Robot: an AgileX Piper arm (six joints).
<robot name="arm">
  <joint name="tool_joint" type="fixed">
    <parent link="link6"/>
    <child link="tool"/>
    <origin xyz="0 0 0" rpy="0 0 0"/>
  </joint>
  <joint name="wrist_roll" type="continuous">
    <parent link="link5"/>
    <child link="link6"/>
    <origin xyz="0 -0.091 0" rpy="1.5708 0 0"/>
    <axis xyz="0 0 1"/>
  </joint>
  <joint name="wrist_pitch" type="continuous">
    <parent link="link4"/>
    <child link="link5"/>
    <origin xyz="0 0 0" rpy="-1.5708 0 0"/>
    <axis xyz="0 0 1"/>
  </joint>
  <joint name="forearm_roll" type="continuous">
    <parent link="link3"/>
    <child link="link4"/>
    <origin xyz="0.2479 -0.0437 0" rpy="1.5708 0 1.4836"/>
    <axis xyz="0 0 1"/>
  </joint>
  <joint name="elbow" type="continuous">
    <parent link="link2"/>
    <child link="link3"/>
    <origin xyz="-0.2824 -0.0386 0" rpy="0 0 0"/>
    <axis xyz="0 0 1"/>
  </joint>
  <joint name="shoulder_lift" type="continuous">
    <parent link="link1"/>
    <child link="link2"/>
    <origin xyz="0 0 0" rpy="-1.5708 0 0"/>
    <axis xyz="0 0 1"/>
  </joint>
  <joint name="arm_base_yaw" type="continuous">
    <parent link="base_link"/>
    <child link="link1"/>
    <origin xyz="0 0 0.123" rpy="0 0 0"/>
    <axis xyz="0 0 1"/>
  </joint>
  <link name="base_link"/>
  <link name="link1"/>
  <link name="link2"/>
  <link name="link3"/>
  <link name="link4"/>
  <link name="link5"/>
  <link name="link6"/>
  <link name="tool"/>
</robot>
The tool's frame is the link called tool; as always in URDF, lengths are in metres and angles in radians. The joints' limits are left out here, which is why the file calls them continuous.
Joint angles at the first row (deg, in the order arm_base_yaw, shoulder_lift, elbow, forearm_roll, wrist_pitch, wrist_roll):
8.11, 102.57, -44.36, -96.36, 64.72, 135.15
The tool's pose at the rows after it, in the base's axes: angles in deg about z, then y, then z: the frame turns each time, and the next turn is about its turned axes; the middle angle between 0 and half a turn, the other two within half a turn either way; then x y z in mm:
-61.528, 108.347, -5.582, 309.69, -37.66, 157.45
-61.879, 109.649, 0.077, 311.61, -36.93, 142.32
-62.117, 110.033, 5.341, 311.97, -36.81, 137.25
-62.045, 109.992, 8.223, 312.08, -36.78, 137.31
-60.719, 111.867, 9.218, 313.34, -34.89, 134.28
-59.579, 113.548, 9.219, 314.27, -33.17, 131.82
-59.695, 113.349, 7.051, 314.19, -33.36, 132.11
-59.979, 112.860, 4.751, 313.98, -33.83, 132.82
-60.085, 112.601, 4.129, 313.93, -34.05, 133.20
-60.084, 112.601, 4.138, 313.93, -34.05, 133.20
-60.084, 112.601, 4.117, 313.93, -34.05, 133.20
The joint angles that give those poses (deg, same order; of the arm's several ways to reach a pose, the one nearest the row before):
8.11, 106.07, -44.36, -96.62, 63.62, 139.37
8.11, 108.84, -44.36, -96.89, 63.04, 147.71
8.11, 109.78, -44.36, -96.92, 62.95, 153.91
8.11, 109.78, -44.36, -97.01, 62.95, 156.80
8.11, 109.83, -44.36, -97.12, 60.71, 157.42
8.11, 109.83, -44.36, -97.12, 58.73, 156.98
8.11, 109.83, -44.36, -97.14, 58.95, 154.87
8.11, 109.83, -44.36, -97.18, 59.50, 152.71
8.11, 109.83, -44.36, -97.25, 59.77, 152.16
8.11, 109.83, -44.36, -97.25, 59.77, 152.17
8.11, 109.83, -44.36, -97.25, 59.77, 152.14

